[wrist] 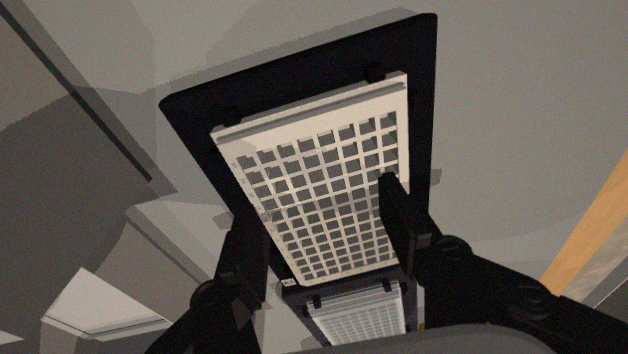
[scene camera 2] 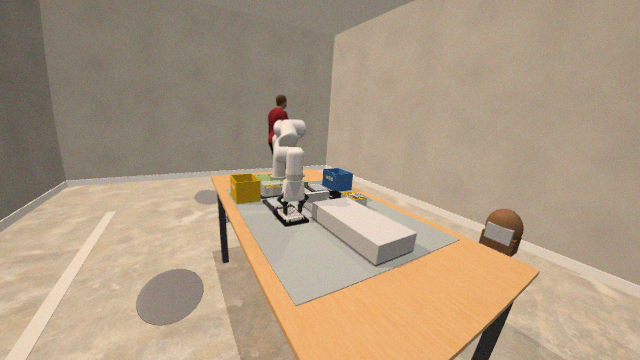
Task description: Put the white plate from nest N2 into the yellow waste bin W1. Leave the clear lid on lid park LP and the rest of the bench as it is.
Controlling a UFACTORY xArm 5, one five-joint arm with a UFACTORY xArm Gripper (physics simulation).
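Frame: origin at the arm's base, x right, y ahead, z up, level; metres.
Where they show: gripper, fingertip midpoint: [wrist: 319,207] [scene camera 2: 292,213]; arm's base, origin of the base link: [scene camera 2: 279,176].
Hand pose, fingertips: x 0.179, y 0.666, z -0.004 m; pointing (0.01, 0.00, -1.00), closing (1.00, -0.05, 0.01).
Observation:
Things, the pixels of their centre, and the offset from my fingertips. "pt": a spot on its surface instead.
- white plate, body centre: [wrist: 336,209] [scene camera 2: 290,214] dx +0.008, dy -0.010, dz -0.006 m
- black nest, body centre: [wrist: 332,200] [scene camera 2: 290,215] dx +0.008, dy -0.011, dz -0.015 m
- yellow waste bin, body centre: [scene camera 2: 244,187] dx +0.142, dy -0.368, dz +0.035 m
- clear-lidded piece, body centre: [wrist: 363,324] [scene camera 2: 278,201] dx +0.004, dy -0.187, dz -0.006 m
- blue bin, body centre: [scene camera 2: 337,179] dx -0.504, dy -0.372, dz +0.035 m
- yellow-edged rack, body centre: [scene camera 2: 353,199] dx -0.371, dy -0.012, dz +0.019 m
- Grey equipment, surface spot: [scene camera 2: 316,192] pt dx -0.197, dy -0.125, dz +0.046 m
The white plate [wrist: 325,175] [scene camera 2: 292,215], a grid of square wells, lies flat in the black nest [wrist: 300,67] nearest the front. My gripper [wrist: 319,207] [scene camera 2: 292,209] is low over it and shut on its long sides. In the wrist view the right finger overlaps the plate's right edge, and the left finger stands against its left edge. The fingertip contact is partly hidden. The yellow waste bin [scene camera 2: 245,188] stands at the back left of the table. A clear-lidded piece [wrist: 360,315] sits in the adjoining holder. I cannot read the nest and park labels.
A long pale box [scene camera 2: 367,225] lies right of the gripper. A blue bin [scene camera 2: 337,179] stands at the back right, near a yellow-edged rack [scene camera 2: 356,196]. Grey equipment [scene camera 2: 316,192] stands behind the arm's right side. A person [scene camera 2: 277,120] stands beyond the table.

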